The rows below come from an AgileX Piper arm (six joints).
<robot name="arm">
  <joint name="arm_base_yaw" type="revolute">
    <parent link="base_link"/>
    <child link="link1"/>
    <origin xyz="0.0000 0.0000 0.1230"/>
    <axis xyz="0 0 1"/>
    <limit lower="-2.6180" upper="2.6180"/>
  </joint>
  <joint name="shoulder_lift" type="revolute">
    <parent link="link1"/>
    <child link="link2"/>
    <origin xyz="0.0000 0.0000 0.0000"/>
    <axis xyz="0 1 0"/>
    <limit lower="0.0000" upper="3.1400"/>
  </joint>
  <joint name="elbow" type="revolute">
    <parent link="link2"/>
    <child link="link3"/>
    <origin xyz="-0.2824 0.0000 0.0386"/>
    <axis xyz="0 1 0"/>
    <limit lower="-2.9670" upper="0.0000"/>
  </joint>
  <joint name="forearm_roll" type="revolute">
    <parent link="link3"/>
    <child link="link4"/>
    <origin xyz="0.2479 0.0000 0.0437"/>
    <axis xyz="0.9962 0 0.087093"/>
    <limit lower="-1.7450" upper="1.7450"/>
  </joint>
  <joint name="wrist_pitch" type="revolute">
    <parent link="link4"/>
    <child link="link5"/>
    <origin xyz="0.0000 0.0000 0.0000"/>
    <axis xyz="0 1 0"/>
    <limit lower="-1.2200" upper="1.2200"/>
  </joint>
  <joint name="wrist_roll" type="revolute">
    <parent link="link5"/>
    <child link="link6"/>
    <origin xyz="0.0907 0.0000 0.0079"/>
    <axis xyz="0.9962 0 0.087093"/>
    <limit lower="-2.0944" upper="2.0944"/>
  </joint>
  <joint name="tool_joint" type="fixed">
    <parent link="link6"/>
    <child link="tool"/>
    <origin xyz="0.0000 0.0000 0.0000" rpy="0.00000 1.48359 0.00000"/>
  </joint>
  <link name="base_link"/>
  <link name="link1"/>
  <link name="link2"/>
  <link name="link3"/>
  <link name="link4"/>
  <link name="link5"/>
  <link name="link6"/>
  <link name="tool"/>
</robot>
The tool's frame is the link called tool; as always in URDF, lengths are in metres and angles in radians.
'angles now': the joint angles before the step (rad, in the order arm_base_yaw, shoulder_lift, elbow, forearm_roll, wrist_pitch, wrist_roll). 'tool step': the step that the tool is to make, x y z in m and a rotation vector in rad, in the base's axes. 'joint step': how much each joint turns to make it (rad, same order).
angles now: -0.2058, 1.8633, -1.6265, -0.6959, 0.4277, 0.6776
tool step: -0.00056, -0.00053, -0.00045, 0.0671, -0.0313, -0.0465
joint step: 0.0000, 0.0000, 0.0000, -0.0038, 0.0097, 0.0903
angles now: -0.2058, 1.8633, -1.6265, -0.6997, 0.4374, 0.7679
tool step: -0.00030, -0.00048, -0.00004, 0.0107, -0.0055, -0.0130
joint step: 0.0000, 0.0000, 0.0000, -0.0090, 0.0048, 0.0247
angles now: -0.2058, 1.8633, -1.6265, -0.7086, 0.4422, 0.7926
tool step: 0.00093, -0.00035, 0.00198, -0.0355, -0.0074, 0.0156
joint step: 0.0000, 0.0000, 0.0000, -0.0390, -0.0178, 0.0042
